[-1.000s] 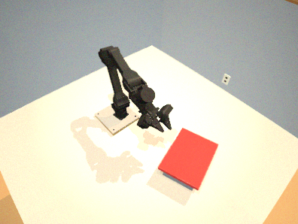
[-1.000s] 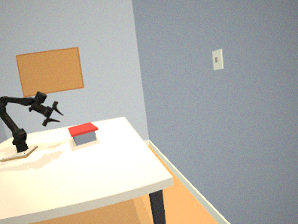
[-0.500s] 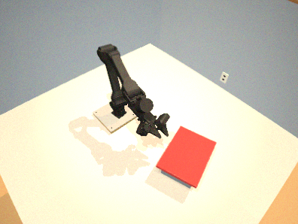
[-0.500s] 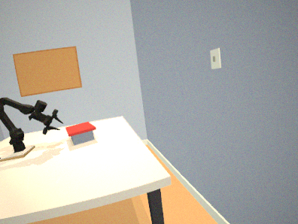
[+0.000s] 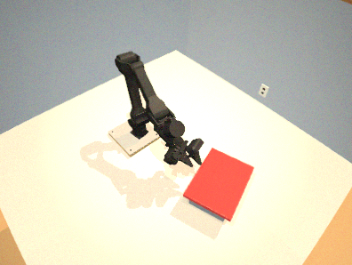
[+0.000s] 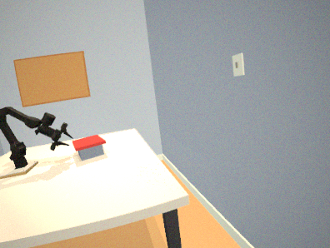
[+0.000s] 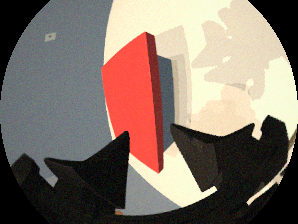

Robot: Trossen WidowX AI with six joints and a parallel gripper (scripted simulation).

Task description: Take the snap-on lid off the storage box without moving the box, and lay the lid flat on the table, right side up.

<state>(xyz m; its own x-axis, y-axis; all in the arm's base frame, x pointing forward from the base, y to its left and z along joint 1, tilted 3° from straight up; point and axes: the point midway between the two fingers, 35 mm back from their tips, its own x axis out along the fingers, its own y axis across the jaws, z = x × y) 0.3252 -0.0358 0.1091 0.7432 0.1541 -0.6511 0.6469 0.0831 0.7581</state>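
Now: gripper tip 100 mm short of the red lid, 30 mm above it and 20 mm to the right of it. The rest, counted from my gripper tip: grey-blue storage box 100 mm ahead, 70 mm below, 20 mm to the left.
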